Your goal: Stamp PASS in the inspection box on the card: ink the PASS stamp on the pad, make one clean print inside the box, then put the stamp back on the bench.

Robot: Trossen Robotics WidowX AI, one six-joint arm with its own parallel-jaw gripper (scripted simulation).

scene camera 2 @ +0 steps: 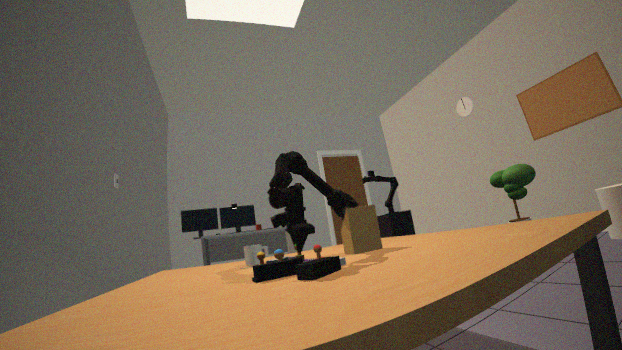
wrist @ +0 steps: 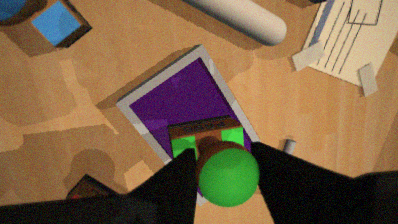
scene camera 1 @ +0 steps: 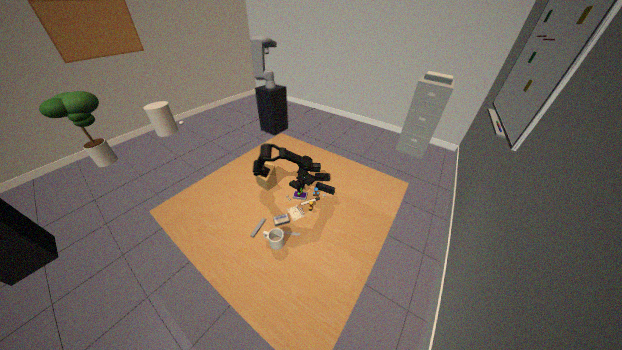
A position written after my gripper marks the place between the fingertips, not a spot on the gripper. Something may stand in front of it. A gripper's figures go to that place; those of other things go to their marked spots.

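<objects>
Green-knobbed pass stamp [wrist: 227, 174], 0.09 m from the lens. My gripper [wrist: 223, 153], 0.12 m from the lens.
</objects>
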